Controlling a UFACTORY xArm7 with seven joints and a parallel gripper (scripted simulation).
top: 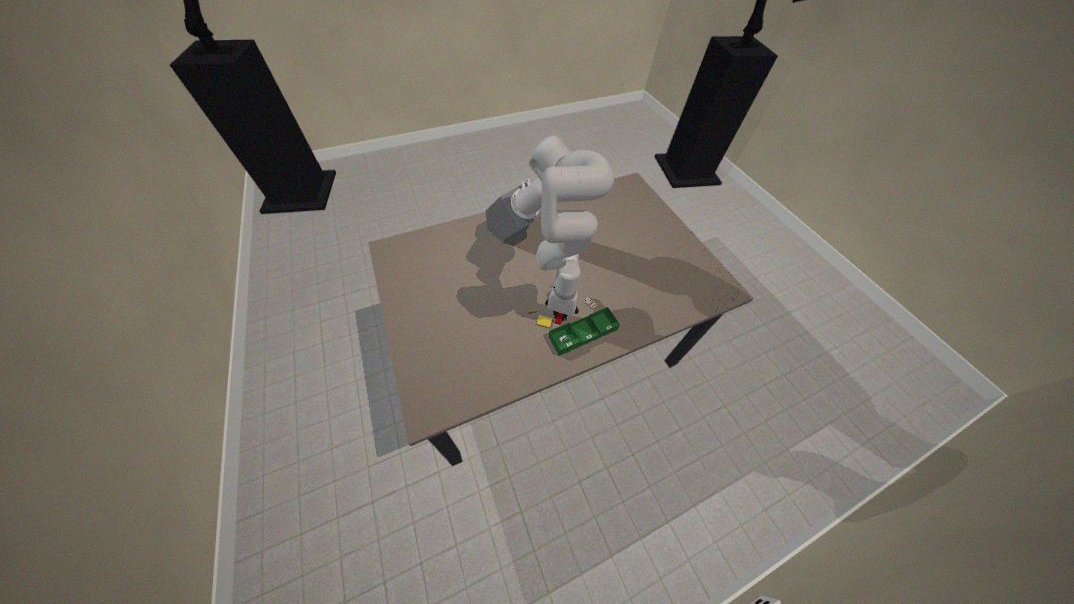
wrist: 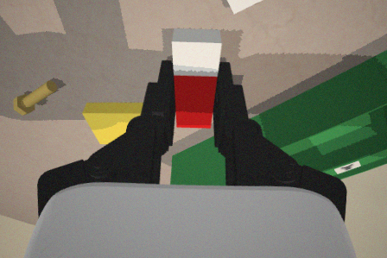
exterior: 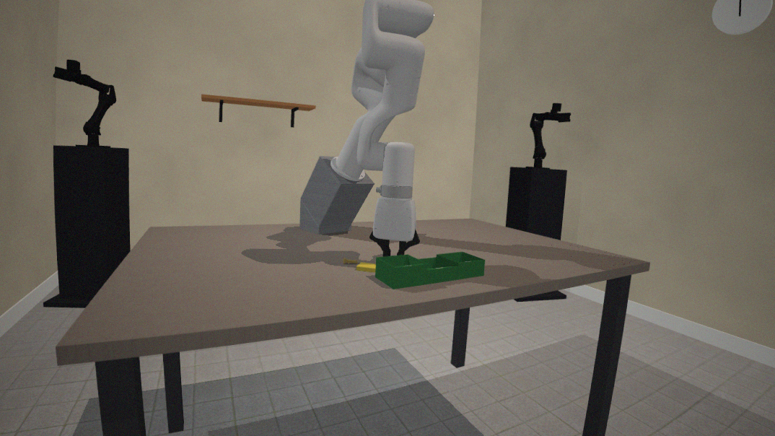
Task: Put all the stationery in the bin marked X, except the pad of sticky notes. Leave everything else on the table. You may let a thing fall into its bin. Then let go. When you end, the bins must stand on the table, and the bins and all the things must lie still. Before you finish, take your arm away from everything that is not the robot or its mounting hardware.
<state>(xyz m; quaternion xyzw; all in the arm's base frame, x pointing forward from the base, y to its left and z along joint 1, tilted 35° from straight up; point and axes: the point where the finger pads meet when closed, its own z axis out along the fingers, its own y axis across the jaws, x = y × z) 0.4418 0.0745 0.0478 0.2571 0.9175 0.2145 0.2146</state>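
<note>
Now: the grey pencil sharpener 100 mm ahead of my hand, 10 mm to the right of it and 10 mm below it. Round my hand: green bin row (80 mm ahead, 70 mm to the left); yellow sticky-note pad (60 mm to the right, 20 mm below, 20 mm ahead); red eraser (20 mm below, 10 mm behind).
</note>
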